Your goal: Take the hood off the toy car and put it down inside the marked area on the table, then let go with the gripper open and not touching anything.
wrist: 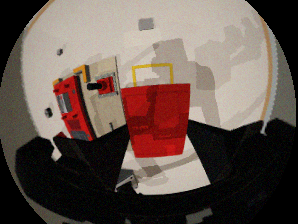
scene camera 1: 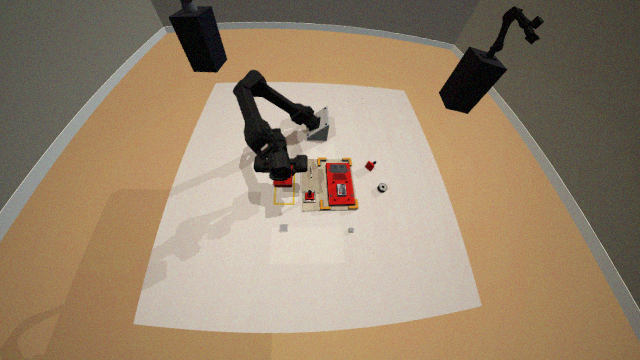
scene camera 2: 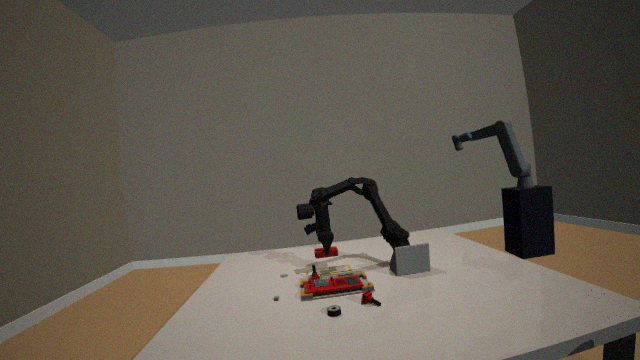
my gripper: holds a hood [wrist: 157, 116]
